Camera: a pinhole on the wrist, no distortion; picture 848 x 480 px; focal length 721.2 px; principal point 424.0 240.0 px. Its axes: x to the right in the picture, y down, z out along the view. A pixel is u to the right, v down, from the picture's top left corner.
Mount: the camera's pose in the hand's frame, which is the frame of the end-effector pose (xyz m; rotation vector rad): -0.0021 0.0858 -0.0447 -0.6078 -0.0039 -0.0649
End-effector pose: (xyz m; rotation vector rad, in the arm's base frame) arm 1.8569 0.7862 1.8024 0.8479 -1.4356 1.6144
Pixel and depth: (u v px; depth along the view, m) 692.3 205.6 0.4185
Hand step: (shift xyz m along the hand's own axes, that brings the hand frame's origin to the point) 0.1585 0.2990 0.3138
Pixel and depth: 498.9 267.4 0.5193
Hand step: 0.0610 0.3951 0.3716
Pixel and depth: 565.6 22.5 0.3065
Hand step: 0.0570 0.1814 0.2610
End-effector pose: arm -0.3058 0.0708 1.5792 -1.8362 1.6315 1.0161
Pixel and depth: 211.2 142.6 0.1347
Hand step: -0.0408 0.1502 0.0754
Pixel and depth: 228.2 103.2 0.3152
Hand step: -0.0863 0.2219 0.2462
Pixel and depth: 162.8 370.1 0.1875
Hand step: -0.0649 0.2246 0.0884
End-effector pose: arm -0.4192 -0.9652 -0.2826 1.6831 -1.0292 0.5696
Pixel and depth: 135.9 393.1 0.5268
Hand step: -0.1970 0.4906 0.3192
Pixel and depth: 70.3 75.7 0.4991
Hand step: -0.2457 0.2922 0.4243
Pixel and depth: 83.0 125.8 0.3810
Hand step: -0.1797 0.2646 0.2984
